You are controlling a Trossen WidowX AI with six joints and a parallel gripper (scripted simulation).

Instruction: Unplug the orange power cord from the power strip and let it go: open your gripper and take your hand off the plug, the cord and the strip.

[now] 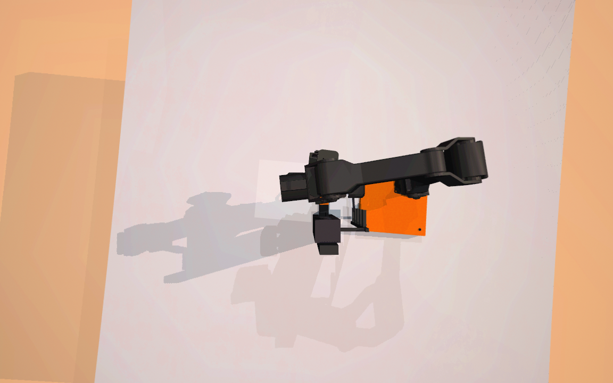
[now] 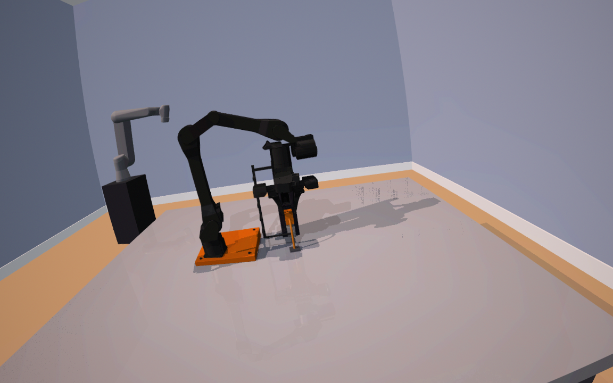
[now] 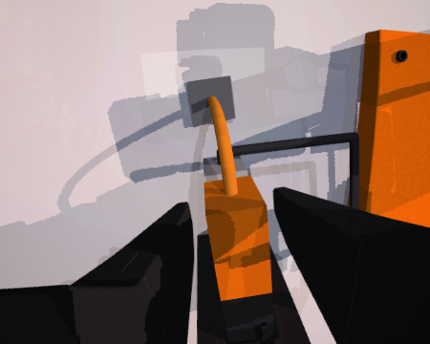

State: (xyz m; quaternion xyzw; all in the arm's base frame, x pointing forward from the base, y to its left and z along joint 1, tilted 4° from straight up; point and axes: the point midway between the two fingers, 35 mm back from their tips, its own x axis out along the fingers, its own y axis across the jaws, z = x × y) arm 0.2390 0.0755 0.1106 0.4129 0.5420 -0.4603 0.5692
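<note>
Right now the orange plug is 40 mm to the left of my gripper tip, 20 mm behind it and 10 mm below it. Round my gripper tip: dark power strip block (110 mm to the left, 30 mm behind, 20 mm above).
</note>
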